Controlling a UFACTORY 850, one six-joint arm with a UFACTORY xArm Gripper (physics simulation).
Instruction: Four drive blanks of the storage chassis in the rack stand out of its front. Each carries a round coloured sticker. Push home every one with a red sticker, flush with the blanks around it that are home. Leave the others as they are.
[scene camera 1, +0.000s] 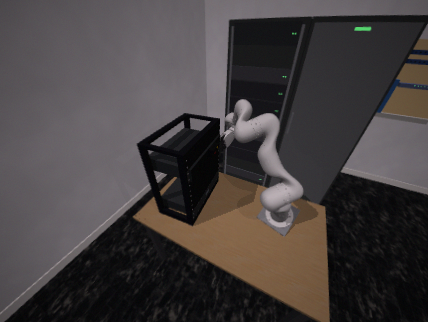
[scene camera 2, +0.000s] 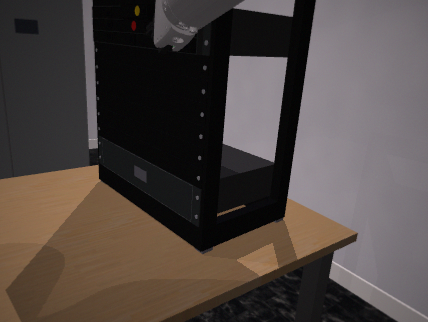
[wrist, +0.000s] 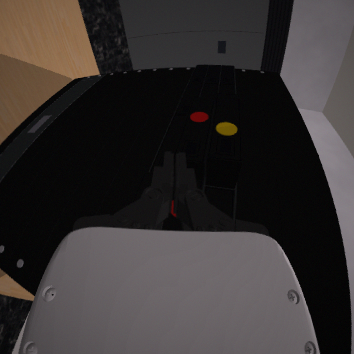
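The storage chassis sits high in the black open rack (scene camera 1: 186, 172) (scene camera 2: 216, 150); its dark blanks are hard to tell apart. A blank with a yellow sticker (scene camera 2: 137, 10) (wrist: 226, 128) stands out, its dark end face showing in the wrist view. Beside it is a blank with a red sticker (scene camera 2: 133, 25) (wrist: 199, 117); how far it stands out is unclear. A sliver of another red sticker (wrist: 173, 207) shows between the finger bases, mostly hidden. No green sticker shows. My gripper (scene camera 1: 221, 143) (wrist: 173, 166) is shut and empty, its fingertips close to the chassis front; contact cannot be told.
The rack stands on a wooden table (scene camera 1: 240, 250) (scene camera 2: 60, 210), facing the arm's base (scene camera 1: 279, 220). A grey unit (scene camera 2: 162, 182) sits at the rack's bottom. Tall dark cabinets (scene camera 1: 345, 90) stand behind the table. A wall (scene camera 1: 100, 100) is on the rack's far side.
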